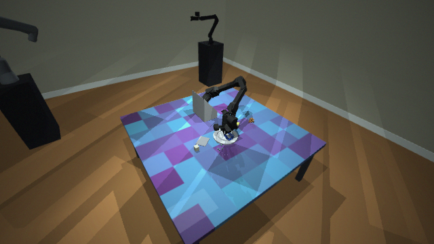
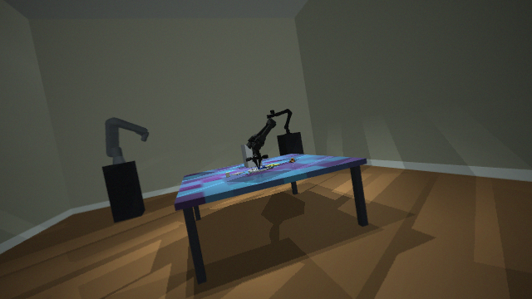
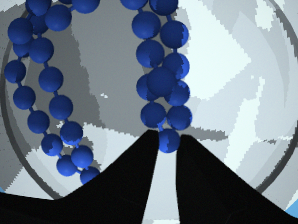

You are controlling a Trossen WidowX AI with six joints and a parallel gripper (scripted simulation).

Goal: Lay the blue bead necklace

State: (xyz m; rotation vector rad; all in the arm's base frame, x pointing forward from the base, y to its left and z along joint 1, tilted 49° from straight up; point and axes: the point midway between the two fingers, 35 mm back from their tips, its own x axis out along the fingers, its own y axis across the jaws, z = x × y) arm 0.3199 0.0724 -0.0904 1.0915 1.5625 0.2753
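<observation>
Right now the round white bead board is 10 mm below my gripper tip and 10 mm ahead of it. Also, from my gripper tip: cream cube: 270 mm to the right, 10 mm behind; then yellow patch: 170 mm to the left, 90 mm behind, 20 mm below; then flat grey square: 180 mm to the right, 60 mm behind, 20 mm below.
</observation>
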